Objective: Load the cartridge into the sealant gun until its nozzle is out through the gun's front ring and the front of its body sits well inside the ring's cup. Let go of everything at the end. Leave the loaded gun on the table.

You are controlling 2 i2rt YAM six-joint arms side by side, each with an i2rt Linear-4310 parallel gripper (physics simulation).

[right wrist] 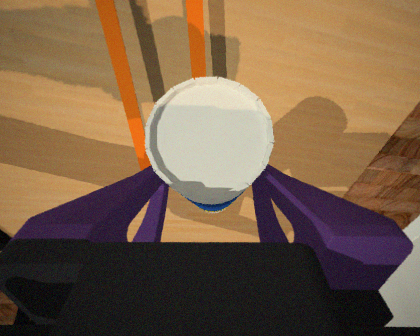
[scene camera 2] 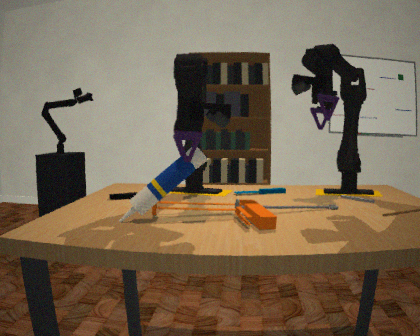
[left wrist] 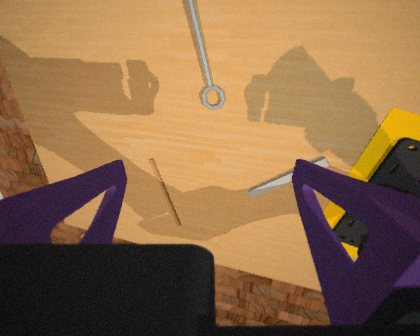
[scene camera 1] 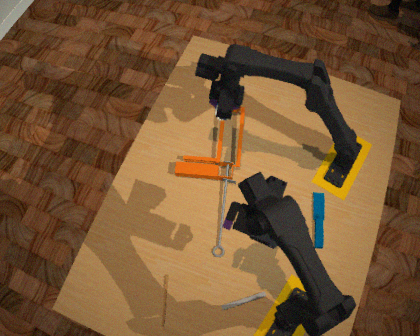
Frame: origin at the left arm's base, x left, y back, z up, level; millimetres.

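Where they show: left gripper, between the fingertips: (scene camera 2: 323,125) (left wrist: 209,169) (scene camera 1: 245,228); right gripper, between the fingertips: (right wrist: 210,168) (scene camera 2: 186,162); left arm's base, origin of its link: (scene camera 2: 348,192) (scene camera 1: 288,319); right arm's base, origin of its link: (scene camera 2: 194,191) (scene camera 1: 343,162).
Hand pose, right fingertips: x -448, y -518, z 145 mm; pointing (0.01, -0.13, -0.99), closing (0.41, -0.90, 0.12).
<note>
Each offset is from my right fingertips to the top centre of the thing. "*": to the spot under its first point.
The cartridge (scene camera 2: 172,175) (right wrist: 212,140), blue and white with a yellow band, is tilted, nozzle @[dx -125, dy -78, dz -99 mm] (scene camera 2: 127,217) low at the picture's left in scene camera 2. My right gripper (scene camera 1: 223,111) (scene camera 2: 188,156) (right wrist: 210,168) is shut on its raised rear end. The orange sealant gun (scene camera 1: 220,140) (scene camera 2: 257,215) (right wrist: 120,65) lies on the table, its grey rod @[dx +235, dy +150, dz -119 mm] (scene camera 1: 222,215) (left wrist: 200,47) drawn out. Its front ring @[* dx -71, dy -44, dz -110 mm] (scene camera 2: 154,207) is partly hidden behind the cartridge in scene camera 2 and hidden in the right wrist view. My left gripper (scene camera 2: 324,116) (left wrist: 209,169) is open and empty, above the table.
A blue tool @[dx +116, dy +442, dz -129 mm] (scene camera 1: 318,220) (scene camera 2: 272,190) lies near the yellow-edged arm bases. A grey bar @[dx +468, dy +370, dz -136 mm] (scene camera 1: 243,301) (left wrist: 270,183) and a thin brown stick @[dx +595, dy +169, dz -139 mm] (scene camera 1: 165,300) (left wrist: 165,192) lie beyond the rod's ring end. A black object @[dx -301, dy +211, dz -130 mm] (scene camera 2: 122,196) lies behind the cartridge.
</note>
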